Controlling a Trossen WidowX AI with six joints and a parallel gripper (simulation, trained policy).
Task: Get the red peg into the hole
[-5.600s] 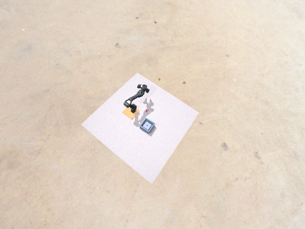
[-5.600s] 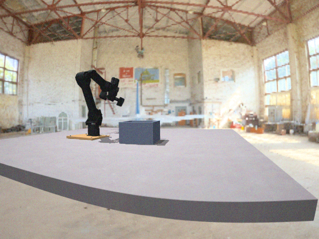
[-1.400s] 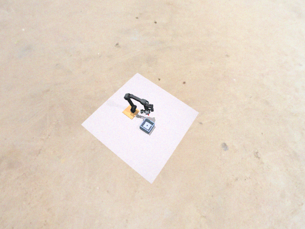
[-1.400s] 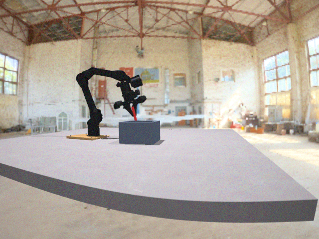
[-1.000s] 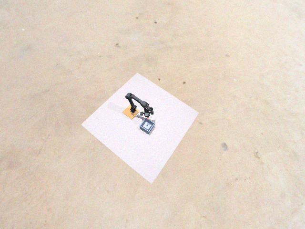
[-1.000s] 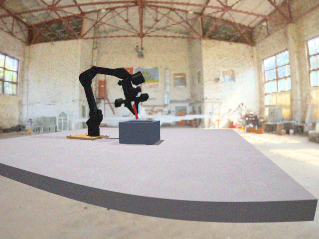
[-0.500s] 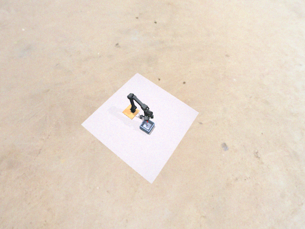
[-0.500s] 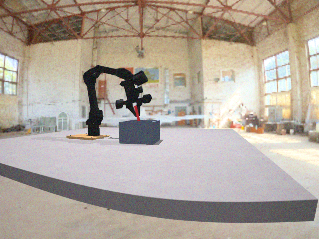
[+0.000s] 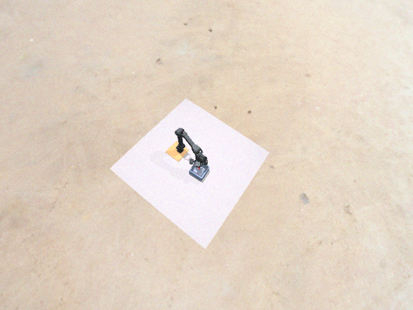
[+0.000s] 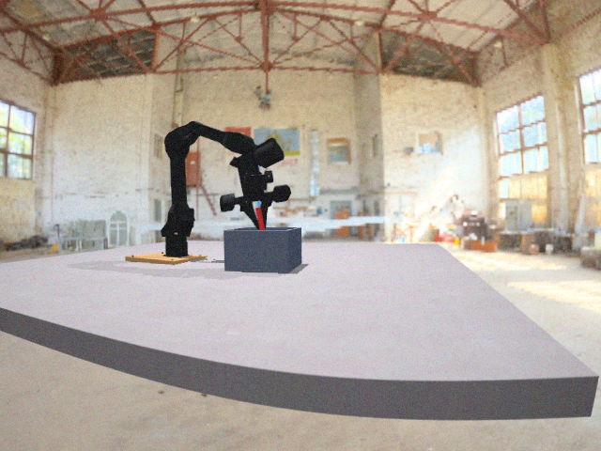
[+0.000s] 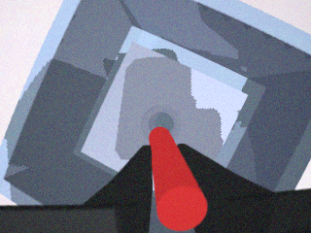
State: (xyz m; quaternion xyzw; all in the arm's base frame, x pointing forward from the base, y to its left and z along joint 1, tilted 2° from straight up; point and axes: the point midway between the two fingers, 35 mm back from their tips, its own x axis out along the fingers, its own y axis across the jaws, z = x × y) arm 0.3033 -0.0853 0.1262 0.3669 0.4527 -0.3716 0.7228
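Now: gripper tip 1 cm below the red peg. Also, from my gripper tip: blue-grey box: 1 cm ahead, 1 cm to the right, 7 cm below.
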